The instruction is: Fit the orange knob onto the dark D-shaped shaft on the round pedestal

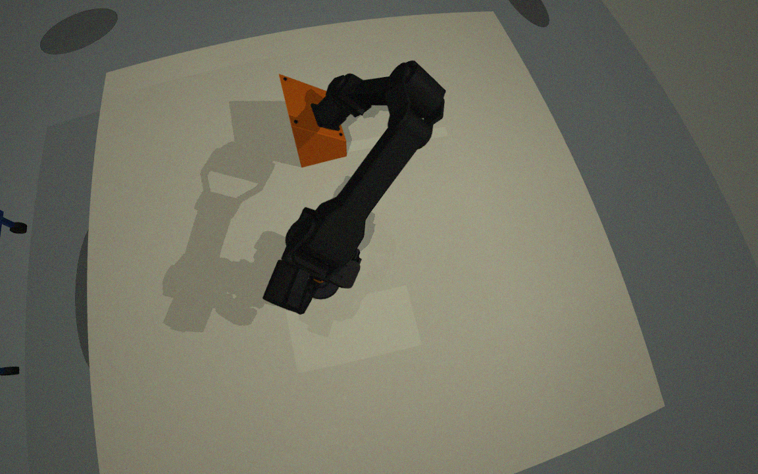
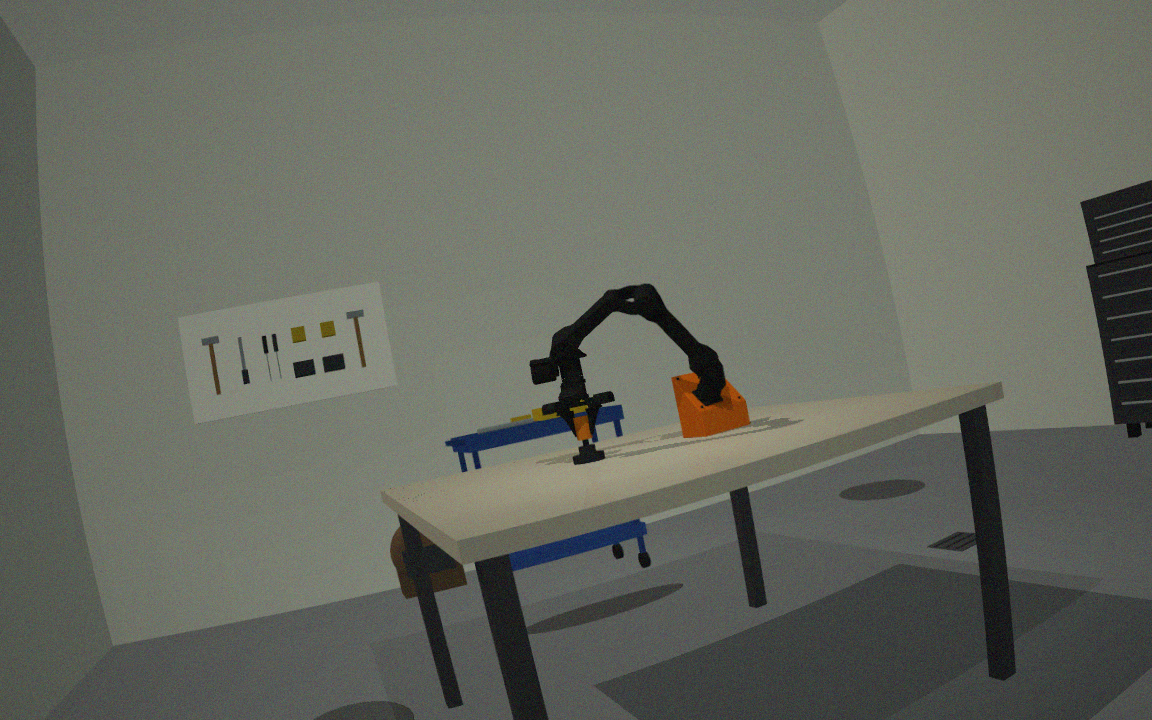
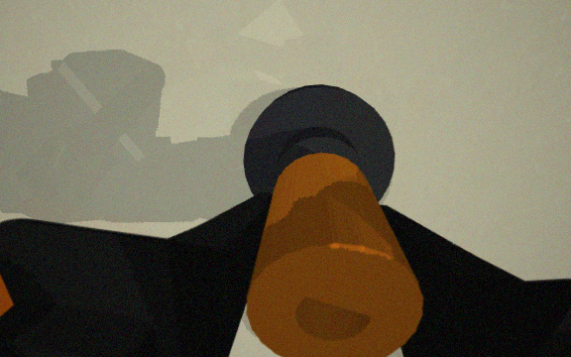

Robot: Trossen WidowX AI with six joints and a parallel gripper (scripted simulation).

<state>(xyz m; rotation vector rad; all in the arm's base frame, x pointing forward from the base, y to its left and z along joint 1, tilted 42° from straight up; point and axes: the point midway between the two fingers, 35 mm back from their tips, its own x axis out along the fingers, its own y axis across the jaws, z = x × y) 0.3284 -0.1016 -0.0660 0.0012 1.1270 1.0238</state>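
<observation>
Right now the orange knob is 20 mm above my gripper tip. The rest, counted from my gripper tip: dark round pedestal 40 mm below.
</observation>
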